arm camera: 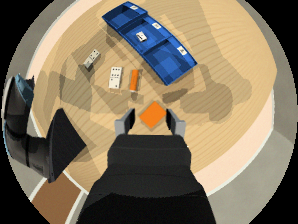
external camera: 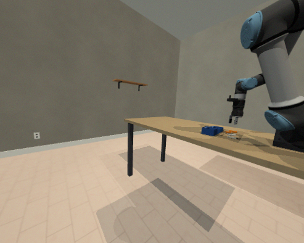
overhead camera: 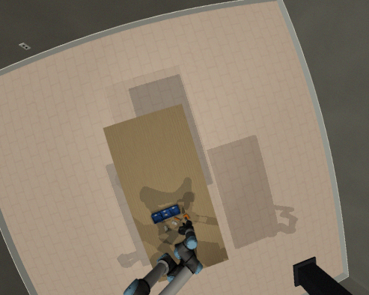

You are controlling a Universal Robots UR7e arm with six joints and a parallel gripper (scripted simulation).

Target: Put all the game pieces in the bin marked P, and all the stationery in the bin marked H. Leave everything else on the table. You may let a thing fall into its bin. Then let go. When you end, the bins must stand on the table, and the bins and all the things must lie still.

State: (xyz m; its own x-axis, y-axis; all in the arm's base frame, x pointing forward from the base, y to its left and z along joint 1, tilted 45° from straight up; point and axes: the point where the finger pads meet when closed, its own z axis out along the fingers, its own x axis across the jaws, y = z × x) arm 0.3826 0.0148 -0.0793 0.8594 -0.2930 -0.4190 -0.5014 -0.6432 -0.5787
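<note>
The orange block is 8 cm below my hand, 2 cm to the right of it and 1 cm behind it. From my hand the other things lie so: orange stick: 8 cm below, 7 cm to the left.
</note>
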